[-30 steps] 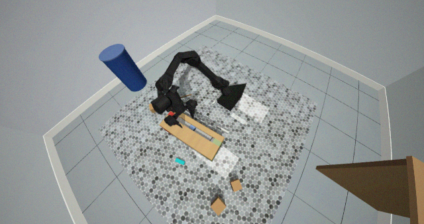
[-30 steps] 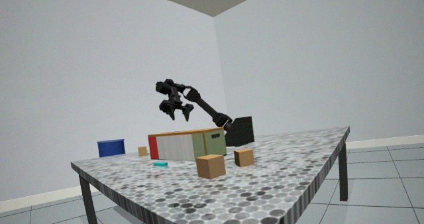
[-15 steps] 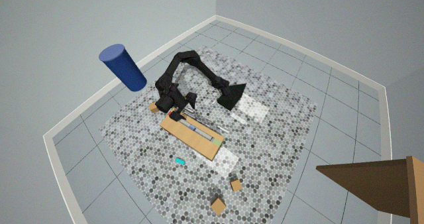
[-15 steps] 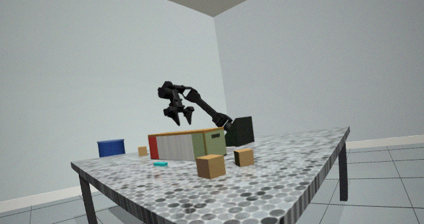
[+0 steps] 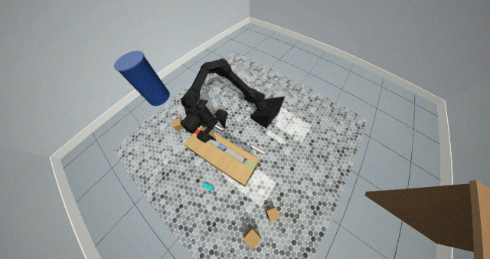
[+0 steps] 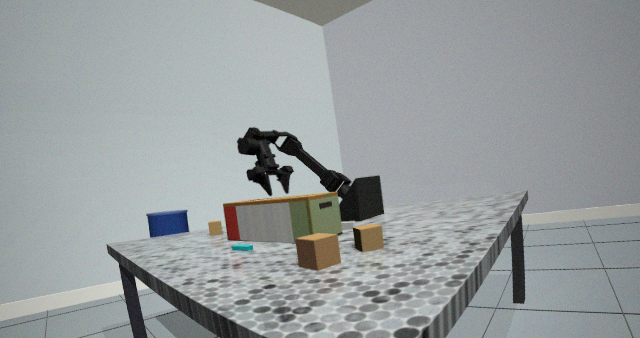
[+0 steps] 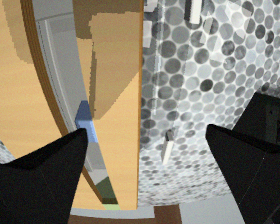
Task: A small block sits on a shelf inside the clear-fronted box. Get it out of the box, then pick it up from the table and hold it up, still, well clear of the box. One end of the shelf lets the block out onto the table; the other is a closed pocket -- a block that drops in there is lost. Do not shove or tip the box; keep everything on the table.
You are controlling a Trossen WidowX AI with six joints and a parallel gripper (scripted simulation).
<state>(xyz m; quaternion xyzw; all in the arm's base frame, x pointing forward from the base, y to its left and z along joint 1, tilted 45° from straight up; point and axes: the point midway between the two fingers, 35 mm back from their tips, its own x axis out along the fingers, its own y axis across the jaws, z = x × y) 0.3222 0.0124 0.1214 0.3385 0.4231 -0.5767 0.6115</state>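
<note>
Now: gripper tip 4 cm short of the light blue block, 5 cm to the right of it and 5 cm above it. The rest, counted from my gripper tip: box 3 cm ahead, 6 cm to the left, 8 cm below; cyan piece 24 cm ahead, 11 cm to the left, 13 cm below; thin stick 10 cm behind, 24 cm to the right, 14 cm below.
</note>
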